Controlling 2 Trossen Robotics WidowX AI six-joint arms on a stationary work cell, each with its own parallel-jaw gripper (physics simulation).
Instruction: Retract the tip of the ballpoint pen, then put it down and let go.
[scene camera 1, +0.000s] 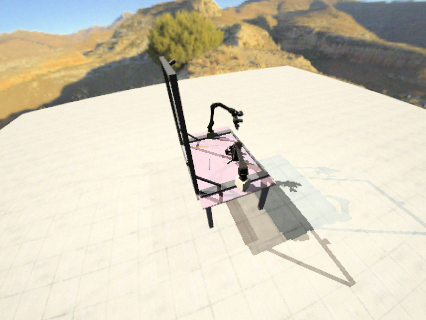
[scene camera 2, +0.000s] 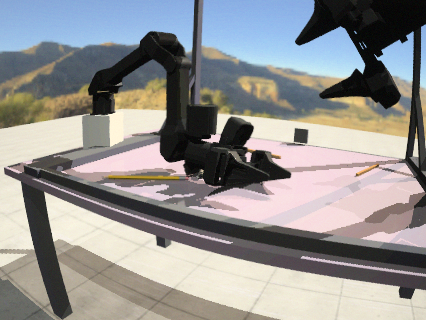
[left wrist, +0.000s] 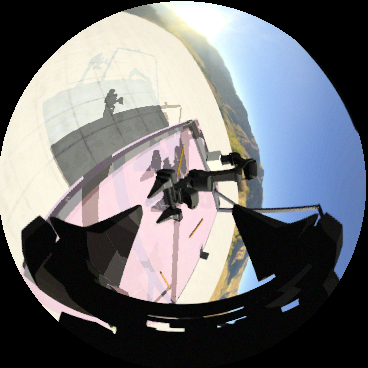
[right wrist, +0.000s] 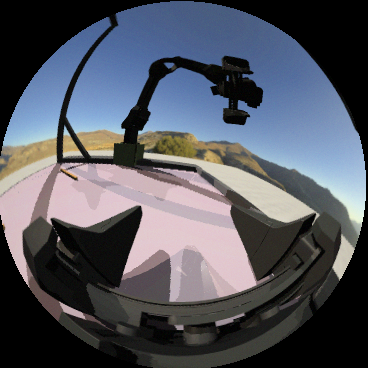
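Where they show: left gripper, between the fingertips: (scene camera 1: 237, 129) (scene camera 2: 308, 68) (left wrist: 188, 209) (right wrist: 249, 93); right gripper, between the fingertips: (scene camera 2: 280, 176) (left wrist: 152, 211) (right wrist: 186, 210); left arm's base, origin of its link: (scene camera 1: 210, 131) (right wrist: 129, 142); right arm's base, origin of its link: (scene camera 1: 242, 178) (scene camera 2: 102, 113) (left wrist: 221, 159).
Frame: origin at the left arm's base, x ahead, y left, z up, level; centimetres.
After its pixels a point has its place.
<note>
The ballpoint pen cannot be made out in any view. The right gripper and its wrist cover part of the table beside the yellow pencil's eraser end in scene camera 2. My right gripper (scene camera 2: 279, 176) @(x 33.8, y 23.8, z -4.2 cm) (left wrist: 152, 211) @(x 33.8, y 23.8, z -4.2 cm) (right wrist: 186, 210) @(x 33.8, y 23.8, z -4.2 cm) is open and empty, low over the pink table (scene camera 2: 320, 155) @(x 42.0, y -18.8, z -8.4 cm) (right wrist: 190, 235) @(x 33.0, y 25.2, z -8.4 cm), its fingers pointing toward the right of scene camera 2. No pen shows between its fingers in the right wrist view. My left gripper (scene camera 1: 237, 125) @(x 26.0, y 32.1, z 14.4 cm) (scene camera 2: 309, 69) @(x 26.0, y 32.1, z 14.4 cm) (right wrist: 249, 93) @(x 26.0, y 32.1, z 14.4 cm) is open and empty, high above the table.
A yellow pencil (scene camera 2: 145, 177) @(x 59.2, y 33.4, z -7.9 cm) (left wrist: 180, 160) @(x 59.0, y 33.0, z -7.7 cm) lies behind the right gripper in the left wrist view. A second pencil (scene camera 2: 275, 156) @(x 50.7, y -4.5, z -8.0 cm) (left wrist: 196, 228) @(x 57.1, y -5.4, z -7.7 cm) lies beyond the right gripper. A third pencil (scene camera 2: 367, 170) @(x 23.7, y -10.4, z -8.0 cm) (left wrist: 165, 279) @(x 24.4, y -10.0, z -7.7 cm) (right wrist: 69, 174) @(x 24.7, y -8.5, z -7.9 cm) lies farther right in scene camera 2. Dark rails edge the table.
</note>
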